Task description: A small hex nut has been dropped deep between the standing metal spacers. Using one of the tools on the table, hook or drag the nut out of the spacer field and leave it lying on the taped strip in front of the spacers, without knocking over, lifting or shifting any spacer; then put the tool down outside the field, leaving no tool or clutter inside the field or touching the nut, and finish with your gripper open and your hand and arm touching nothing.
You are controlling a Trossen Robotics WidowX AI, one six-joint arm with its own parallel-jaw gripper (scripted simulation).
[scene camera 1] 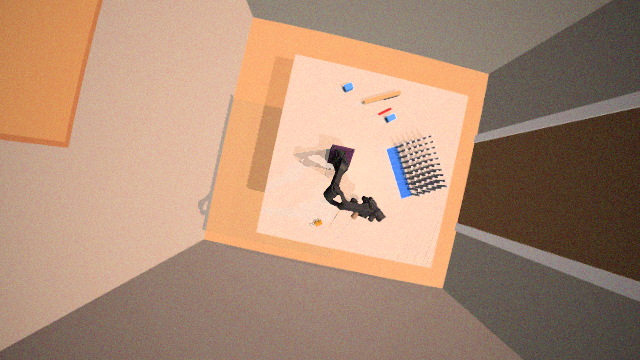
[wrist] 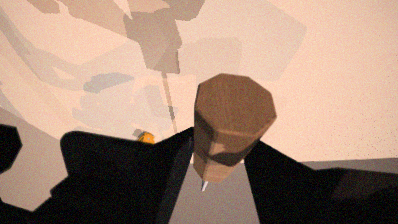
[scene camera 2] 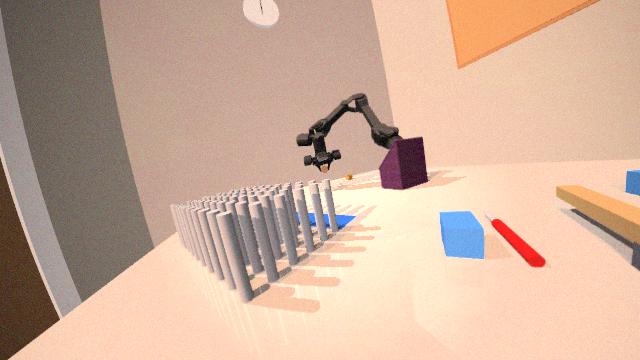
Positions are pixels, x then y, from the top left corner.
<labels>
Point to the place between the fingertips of my gripper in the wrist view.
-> At 219, 135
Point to a blue block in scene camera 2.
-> At 462, 235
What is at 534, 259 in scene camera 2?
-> A red-handled tool.
</labels>
